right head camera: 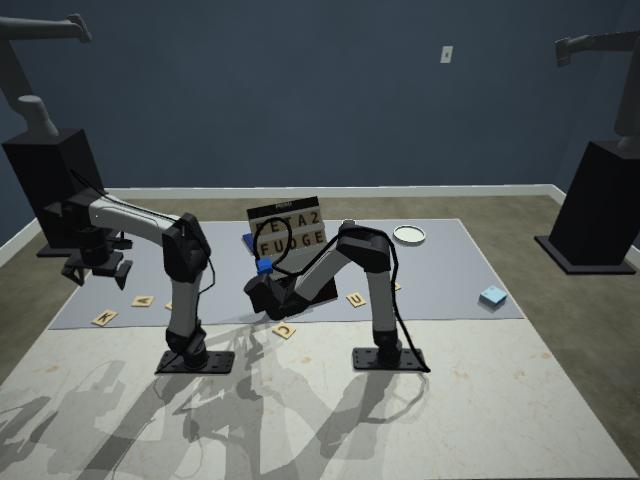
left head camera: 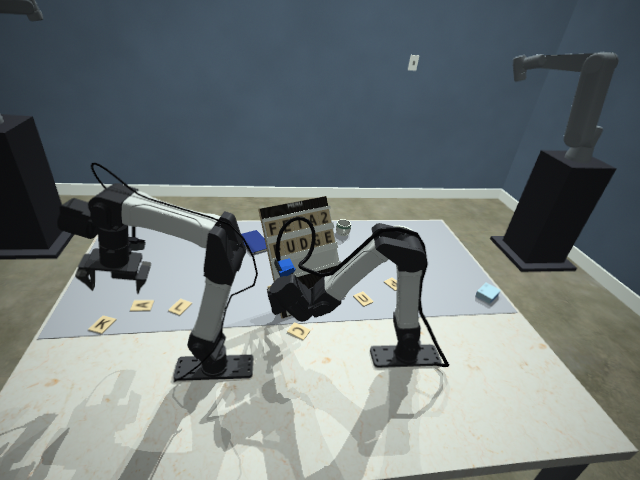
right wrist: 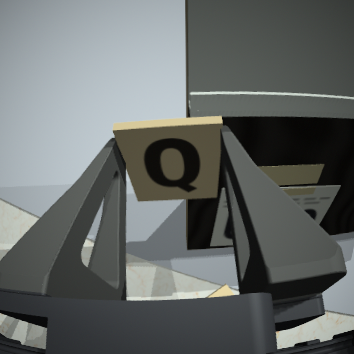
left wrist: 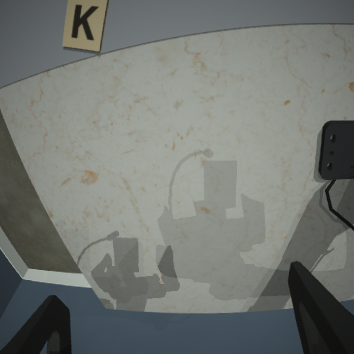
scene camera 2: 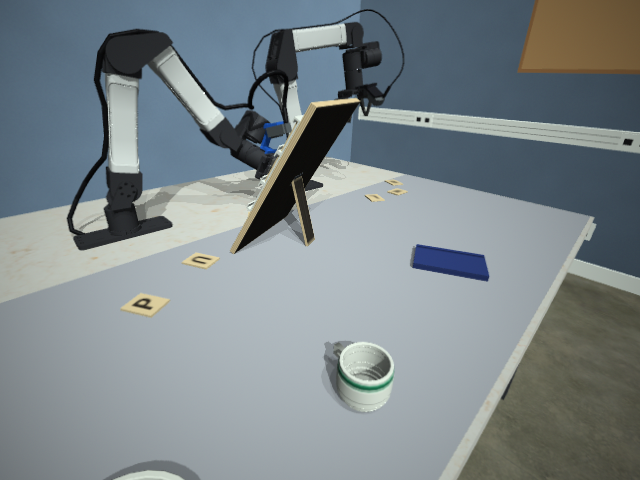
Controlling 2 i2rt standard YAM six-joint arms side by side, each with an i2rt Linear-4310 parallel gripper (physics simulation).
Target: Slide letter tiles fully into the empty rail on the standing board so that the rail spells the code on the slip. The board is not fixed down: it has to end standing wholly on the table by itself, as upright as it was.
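Pixels of known places: left gripper, fingertip midpoint: (right head camera: 102,286) (left head camera: 116,290) (left wrist: 168,293) (scene camera 2: 357,119); right gripper, fingertip midpoint: (right wrist: 169,140); left arm's base, origin of the base link: (right head camera: 197,363) (left head camera: 215,368); right arm's base, origin of the base link: (right head camera: 388,360) (left head camera: 404,356) (scene camera 2: 126,233).
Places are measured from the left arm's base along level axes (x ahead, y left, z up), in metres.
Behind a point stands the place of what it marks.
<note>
My right gripper (right wrist: 169,140) {x 0.210, y -0.157, z 0.101 m} is shut on the Q tile (right wrist: 172,167) {x 0.203, y -0.161, z 0.088 m}, letter facing the wrist camera, beside the empty rail's lip (right wrist: 280,104) {x 0.236, y -0.196, z 0.118 m}. The standing board (left head camera: 268,210) {x 0.345, y -0.134, z 0.297 m} (right head camera: 254,211) {x 0.343, y -0.130, z 0.297 m} (scene camera 2: 310,155) {x 0.344, y -0.240, z 0.200 m} leans back on its strut; upper rails read FETA2 and FUDGE. The slip (right wrist: 327,196) {x 0.233, y -0.257, z 0.050 m} is mostly hidden by a finger. My left gripper (left head camera: 115,287) {x 0.060, y 0.225, z 0.223 m} (right head camera: 100,284) {x 0.060, y 0.225, z 0.223 m} (left wrist: 168,293) {x 0.060, y 0.225, z 0.223 m} is open and empty, high at the left. Flat tiles: K (left head camera: 101,324) {x 0.163, y 0.337, z 0.006 m} (left wrist: 85,25) {x 0.160, y 0.333, z 0.006 m}, A (left head camera: 141,305) {x 0.241, y 0.250, z 0.006 m}, L (left head camera: 179,306) {x 0.234, y 0.137, z 0.006 m}, C (left head camera: 298,331) {x 0.121, y -0.231, z 0.005 m} (right head camera: 283,330) {x 0.121, y -0.230, z 0.005 m}, U (left head camera: 362,298) {x 0.267, y -0.460, z 0.006 m} (scene camera 2: 200,259) {x 0.265, y -0.463, z 0.006 m}, P (scene camera 2: 145,304) {x 0.348, y -0.593, z 0.006 m}.
A blue flat case (left head camera: 253,241) {x 0.597, y -0.077, z 0.014 m} (scene camera 2: 449,262) {x 0.609, y -0.095, z 0.014 m} lies behind the board. A cup (left head camera: 343,227) {x 0.658, y -0.449, z 0.052 m} (scene camera 2: 364,392) {x 0.708, y -0.481, z 0.044 m} and a round plate (right head camera: 409,242) {x 0.607, y -0.702, z 0.015 m} stand at the back. A light blue block (left head camera: 487,293) {x 0.269, y -0.910, z 0.027 m} (right head camera: 492,296) {x 0.272, y -0.915, z 0.027 m} lies at the far right.
</note>
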